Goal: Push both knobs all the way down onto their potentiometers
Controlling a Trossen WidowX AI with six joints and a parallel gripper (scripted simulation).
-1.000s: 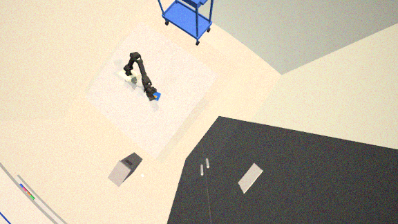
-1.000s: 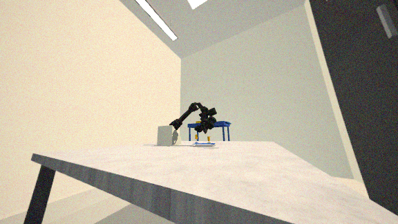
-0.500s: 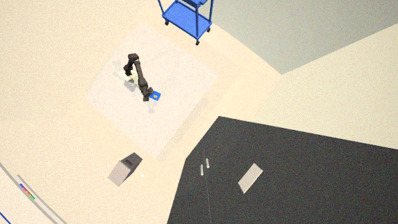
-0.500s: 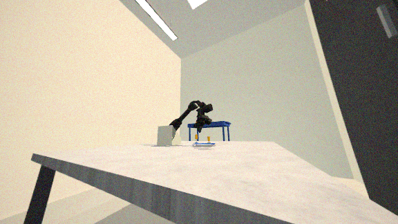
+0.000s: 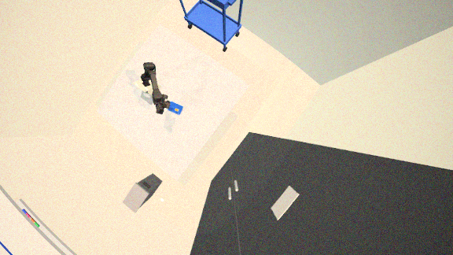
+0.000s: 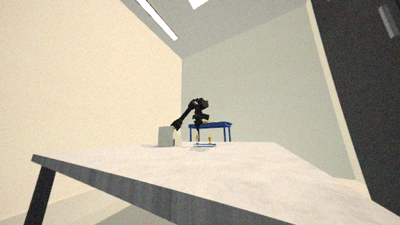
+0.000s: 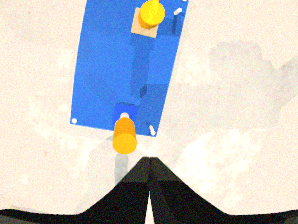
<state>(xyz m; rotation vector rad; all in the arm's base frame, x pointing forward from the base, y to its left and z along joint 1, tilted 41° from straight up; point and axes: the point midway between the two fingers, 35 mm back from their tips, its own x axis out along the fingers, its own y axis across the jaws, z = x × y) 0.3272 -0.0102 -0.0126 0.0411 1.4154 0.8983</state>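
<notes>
Now: the orange knob 1 cm behind my gripper tip, 1 cm to the left of it and 5 cm below it.
</notes>
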